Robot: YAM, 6 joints.
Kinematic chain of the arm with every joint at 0, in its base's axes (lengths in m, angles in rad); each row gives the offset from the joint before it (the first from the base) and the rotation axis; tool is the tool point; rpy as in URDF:
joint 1: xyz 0 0 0.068 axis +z
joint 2: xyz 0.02 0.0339 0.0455 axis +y
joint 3: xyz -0.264 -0.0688 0 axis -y
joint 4: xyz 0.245 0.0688 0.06 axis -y
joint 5: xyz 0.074 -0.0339 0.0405 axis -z
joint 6: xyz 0.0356 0 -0.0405 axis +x
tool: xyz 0 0 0 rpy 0 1.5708 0
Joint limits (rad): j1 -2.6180..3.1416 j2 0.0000..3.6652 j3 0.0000..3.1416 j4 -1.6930..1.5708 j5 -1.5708..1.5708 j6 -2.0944..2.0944
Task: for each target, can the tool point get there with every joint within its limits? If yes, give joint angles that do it. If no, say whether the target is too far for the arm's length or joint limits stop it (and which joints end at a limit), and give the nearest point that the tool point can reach.
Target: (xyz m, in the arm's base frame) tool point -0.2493 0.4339 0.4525
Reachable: yes | joints 2.1477 2.2455 2.2821 0.6887 0.8910 1.1505
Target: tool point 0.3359 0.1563 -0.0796
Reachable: yes | joints 0.3868 2.6372 1.3651 -0.3989 -0.5317 -1.2148
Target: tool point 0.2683 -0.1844 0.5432
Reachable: yes | joints 2.4451 0.3913 1.9898 0.3425 1.0403 -0.8292
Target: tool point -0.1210 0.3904 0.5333
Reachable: yes | joints 1.8642 1.9169 2.3960 -0.4308 -0.0811 -1.3430
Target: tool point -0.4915 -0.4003 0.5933
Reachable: no: too far | nearest point -0.3978 -0.3240 0.4989 | short by 0.153 m
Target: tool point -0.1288 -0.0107 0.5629
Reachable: yes | joints -0.1810 0.4980 1.6421 -0.0648 1.2413 -0.3007
